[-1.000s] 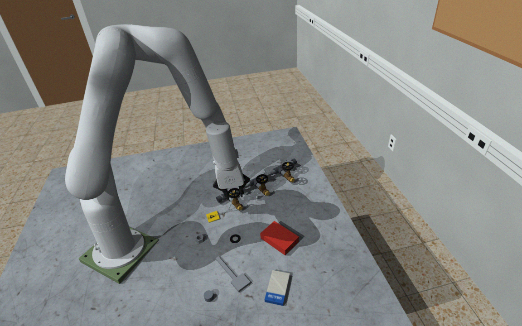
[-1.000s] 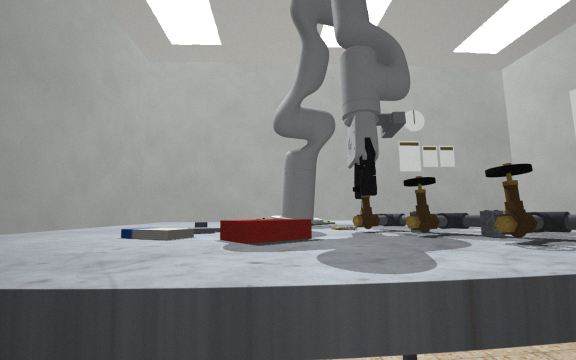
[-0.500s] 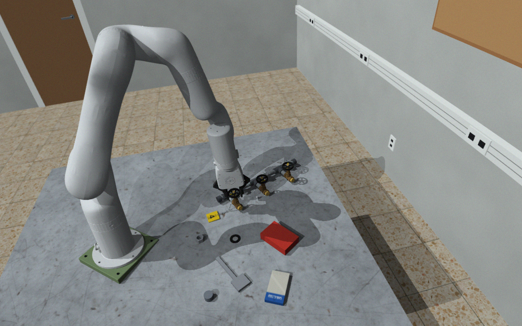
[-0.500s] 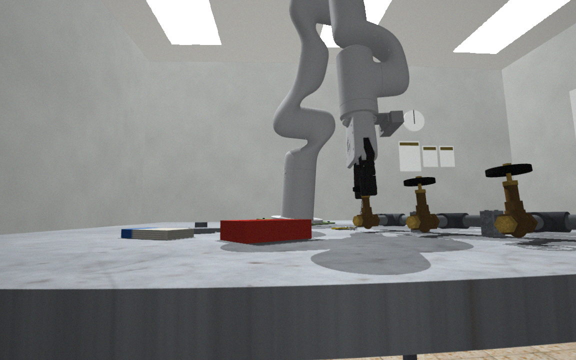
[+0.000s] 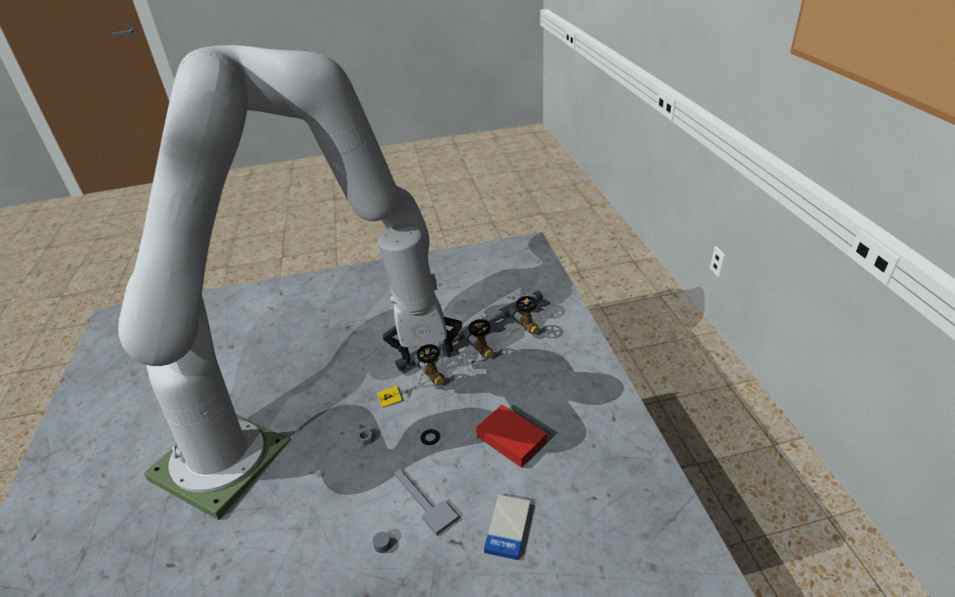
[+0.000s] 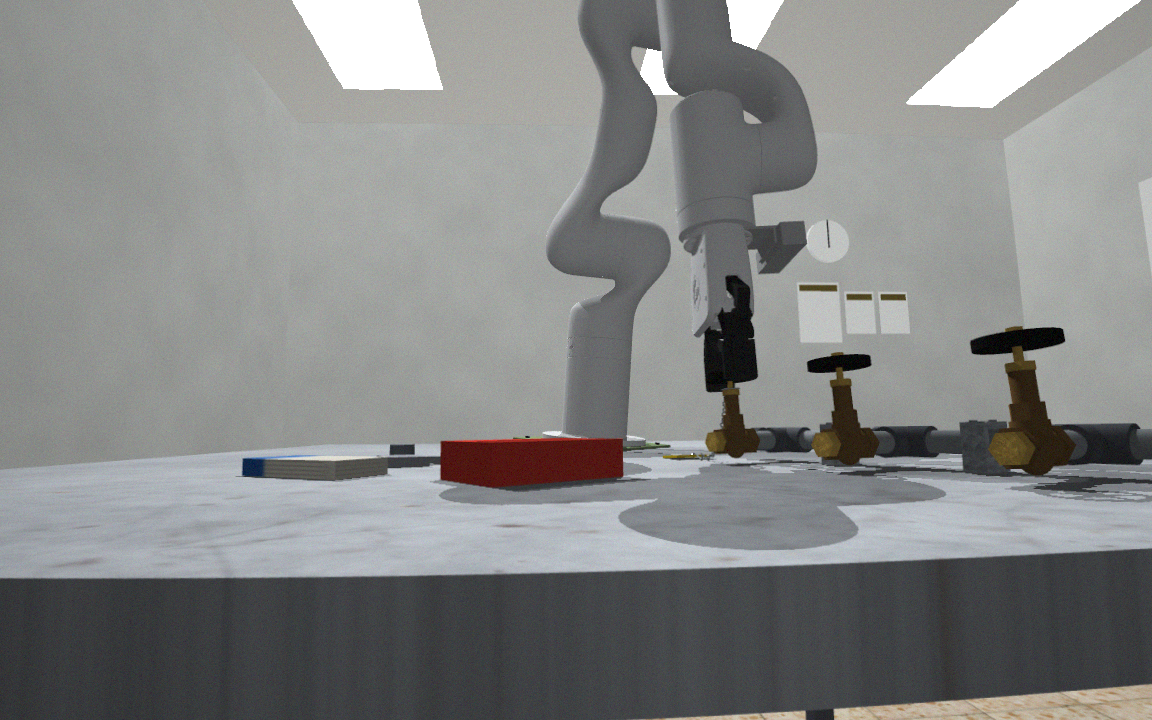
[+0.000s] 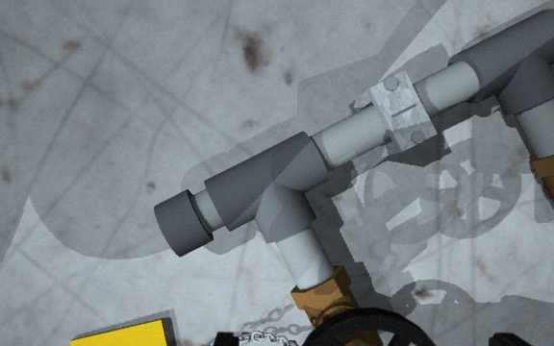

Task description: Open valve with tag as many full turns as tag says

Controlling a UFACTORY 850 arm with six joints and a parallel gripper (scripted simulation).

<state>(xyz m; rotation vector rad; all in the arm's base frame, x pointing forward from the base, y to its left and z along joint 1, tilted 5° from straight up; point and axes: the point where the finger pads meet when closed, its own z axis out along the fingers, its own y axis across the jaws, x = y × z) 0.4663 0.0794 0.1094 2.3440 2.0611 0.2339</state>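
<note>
Now: the yellow tag 9 cm behind my hand, 2 cm to the right of it and 9 cm below it. The rest, counted from my hand: black washer 3 cm behind, 16 cm to the right, 9 cm below; then red block 13 cm ahead, 21 cm to the right, 8 cm below; then grey nut 17 cm behind, 12 cm to the right, 8 cm below.
</note>
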